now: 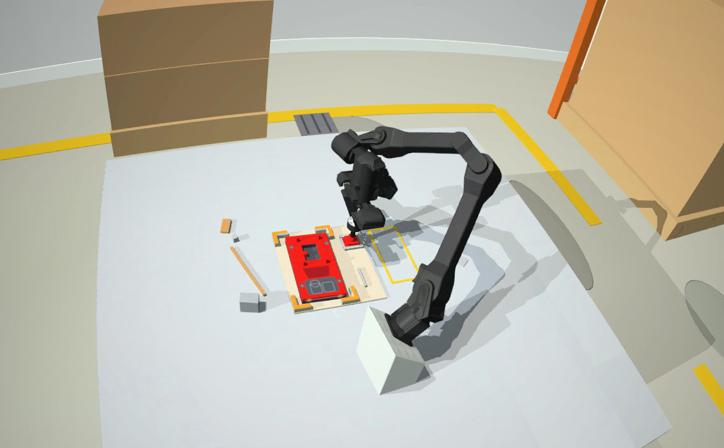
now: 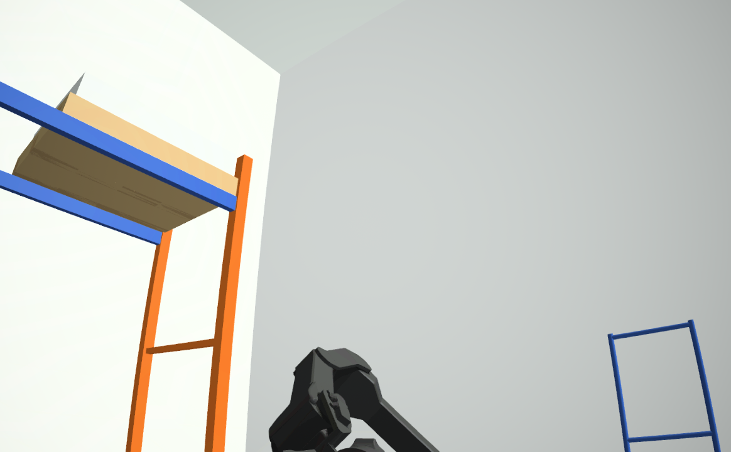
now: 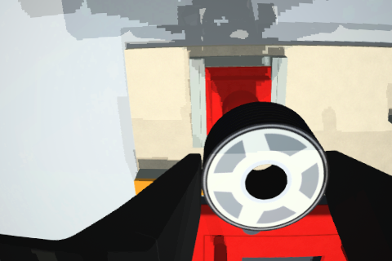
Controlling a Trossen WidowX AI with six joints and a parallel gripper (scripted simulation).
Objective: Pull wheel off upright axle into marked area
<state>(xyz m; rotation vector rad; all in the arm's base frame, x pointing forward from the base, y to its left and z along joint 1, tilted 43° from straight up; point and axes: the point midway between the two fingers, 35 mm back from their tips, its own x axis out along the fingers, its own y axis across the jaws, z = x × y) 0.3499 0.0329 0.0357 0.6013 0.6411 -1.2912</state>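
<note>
Now: the upright axle 4 cm below my gripper tip. Also, from my gripper tip: wheel right at my gripper tip; grey block 17 cm behind, 28 cm to the left, 6 cm below; thin wooden stick 6 cm behind, 28 cm to the left, 7 cm below.
</note>
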